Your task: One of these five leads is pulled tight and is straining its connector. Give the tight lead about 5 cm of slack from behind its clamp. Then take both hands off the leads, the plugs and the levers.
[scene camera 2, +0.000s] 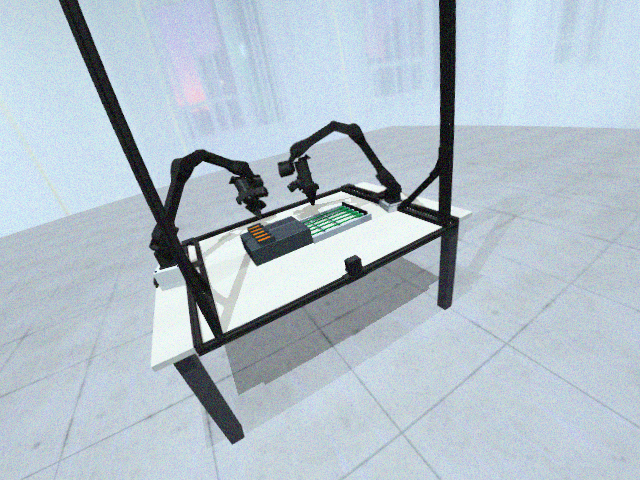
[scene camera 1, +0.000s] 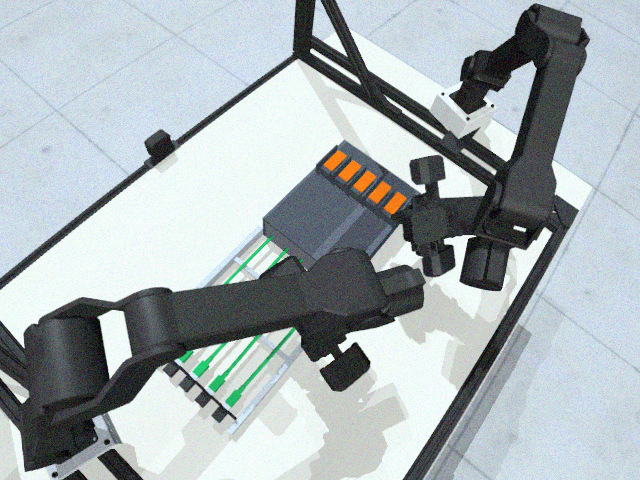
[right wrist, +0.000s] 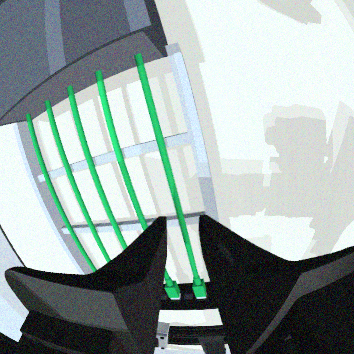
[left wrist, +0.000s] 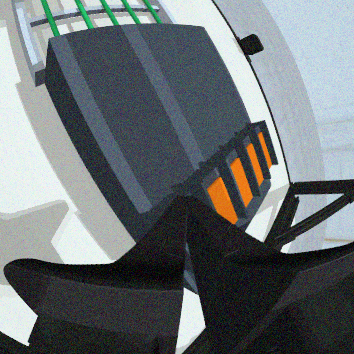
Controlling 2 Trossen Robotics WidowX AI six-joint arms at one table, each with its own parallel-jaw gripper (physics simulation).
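Places are measured from the left arm's base along level axes (x ahead, y left, z up), in millimetres.
Pixels of known places: left gripper, fingertip midpoint: (scene camera 2: 261,218) (scene camera 1: 392,216) (left wrist: 183,203); right gripper, fingertip midpoint: (scene camera 2: 313,205) (scene camera 1: 300,329) (right wrist: 182,222); left arm's base, origin of the base link: (scene camera 2: 170,263) (scene camera 1: 467,100); right arm's base, origin of the base link: (scene camera 2: 393,200) (scene camera 1: 70,432).
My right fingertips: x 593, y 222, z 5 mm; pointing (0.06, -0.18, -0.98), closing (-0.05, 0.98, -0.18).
Ahead of a thing's pixels: the offset from my right fingertips to its top centre. "pt": to the spot under its first point. Level surfaces: height alone.
Green leads (scene camera 1: 249,260) (right wrist: 161,145) run from the dark box @(199 mm back, 150 mm right, 7 mm up) (scene camera 1: 305,206) (scene camera 2: 279,250) (left wrist: 110,100) (right wrist: 25,50) to green plugs @(138 mm ahead, 24 mm left, 51 mm down) (scene camera 1: 233,397) (right wrist: 199,290). All look nearly straight; I cannot tell which is tight. Orange levers (scene camera 1: 364,180) (left wrist: 221,200) stand in a row at the box's far end and look alike. My left gripper (scene camera 2: 260,214) (left wrist: 183,203) is shut and empty, above the lever end; its fingers hide one lever in the left wrist view. My right gripper (scene camera 2: 312,203) (right wrist: 182,222) is slightly open and empty, above the rightmost lead in its wrist view. Its fingertips are hidden in scene camera 1.
A pale frame (right wrist: 192,110) with crossbars surrounds the leads. Dark sockets @(pt 166 mm ahead, 35 mm left, 49 mm down) (scene camera 1: 220,414) sit behind the plugs. Black rails edge the white table @(81 mm down) (scene camera 1: 206,206) (scene camera 2: 289,289). A small black block @(pt 27 mm ahead, 460 mm right, 33 mm down) (scene camera 1: 159,144) (scene camera 2: 353,265) (left wrist: 251,44) sits on one rail. The right arm covers part of the leads in scene camera 1.
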